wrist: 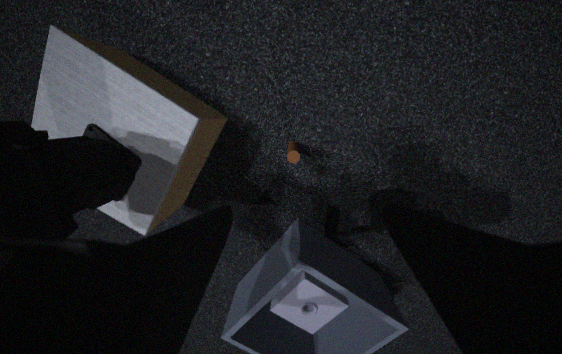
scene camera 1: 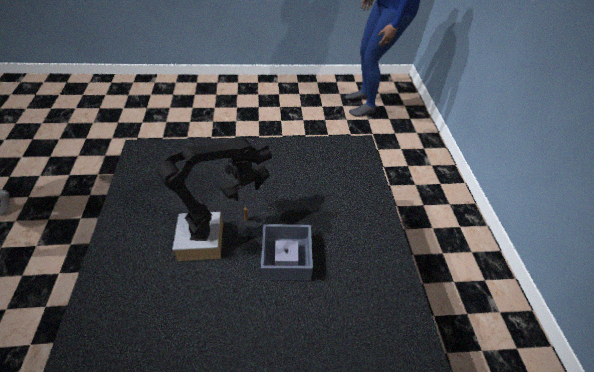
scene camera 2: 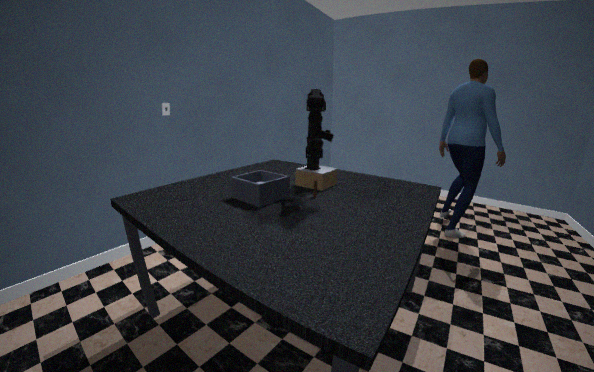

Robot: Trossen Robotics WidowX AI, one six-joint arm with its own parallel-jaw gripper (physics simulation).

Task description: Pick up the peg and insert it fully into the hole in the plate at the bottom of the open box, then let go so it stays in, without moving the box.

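Frame: origin at the arm's base, x ahead, y right, z down, level; centimetres.
Seen in the pictures: gripper, fingertip midpoint: [wrist: 306, 212] [scene camera 1: 246, 195] [scene camera 2: 313, 159]; arm's base, origin of the base link: [wrist: 106, 164] [scene camera 1: 200, 233] [scene camera 2: 312, 168].
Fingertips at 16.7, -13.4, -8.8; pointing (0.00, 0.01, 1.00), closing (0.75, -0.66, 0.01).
Offsets run from my fingertips to a thing's top centre, as dx, dy, dz. "spot": to the spot under its first point. Level surfaces: height alone.
The orange-brown peg @(-1.3, -0.5, +9.8) [scene camera 1: 245, 214] [scene camera 2: 315, 189] [wrist: 293, 156] stands upright on the dark table, between the arm's base block and the box. The open grey-blue box @(+17.2, +16.9, +8.0) [scene camera 1: 287, 273] [scene camera 2: 260, 192] [wrist: 350, 265] stands beside it. The pale square plate @(+17.2, +16.9, +11.7) [scene camera 1: 281, 257] [wrist: 327, 312] lies at the box's bottom, with a round hole @(spot: +17.0, +15.8, +13.7) [scene camera 1: 286, 250] [wrist: 309, 308] in its middle; it is hidden in scene camera 2. My gripper [scene camera 1: 247, 192] [wrist: 306, 212] is open and empty, pointing down above the table near the peg. In the wrist view the peg shows above the gap between the fingertips.
The arm's base block [scene camera 1: 197, 254] [scene camera 2: 312, 180] [wrist: 75, 85], white on top with wooden sides, stands left of the peg in scene camera 1. The box's raised walls surround the plate. A person [scene camera 1: 372, 55] [scene camera 2: 470, 120] stands on the floor beyond the table @(dz +17.8) [scene camera 1: 225, 320] [scene camera 2: 300, 260].
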